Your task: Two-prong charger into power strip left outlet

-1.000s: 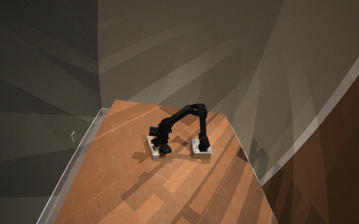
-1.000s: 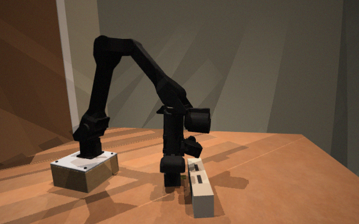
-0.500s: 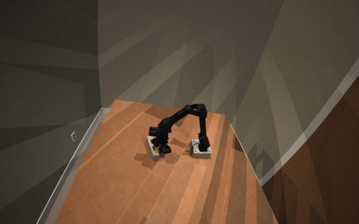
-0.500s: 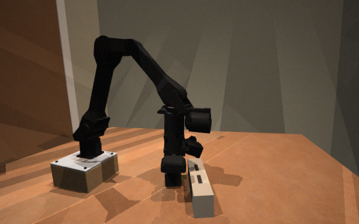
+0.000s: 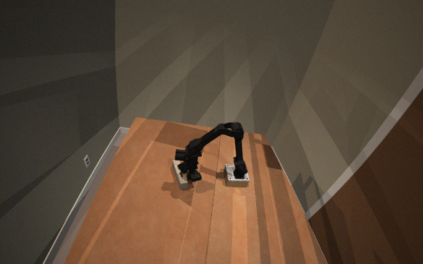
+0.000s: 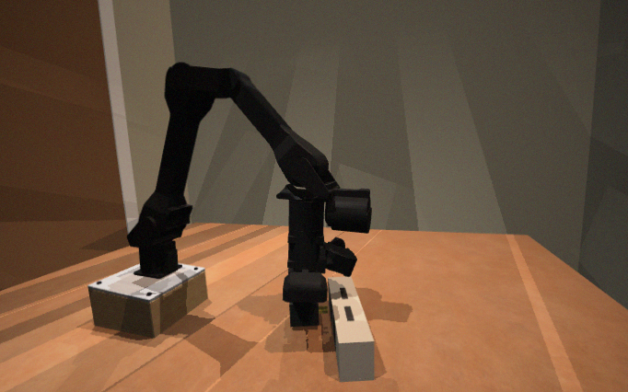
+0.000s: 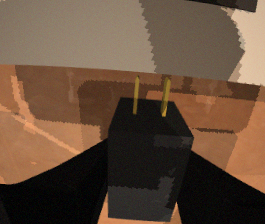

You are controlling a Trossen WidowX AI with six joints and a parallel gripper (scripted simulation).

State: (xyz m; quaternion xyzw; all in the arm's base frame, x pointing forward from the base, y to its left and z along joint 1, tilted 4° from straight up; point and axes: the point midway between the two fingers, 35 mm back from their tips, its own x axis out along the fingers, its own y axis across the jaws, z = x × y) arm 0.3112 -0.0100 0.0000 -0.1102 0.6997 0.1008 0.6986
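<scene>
Now: gripper tip 2 cm short of the black two-prong charger and 1 cm below it.
</scene>
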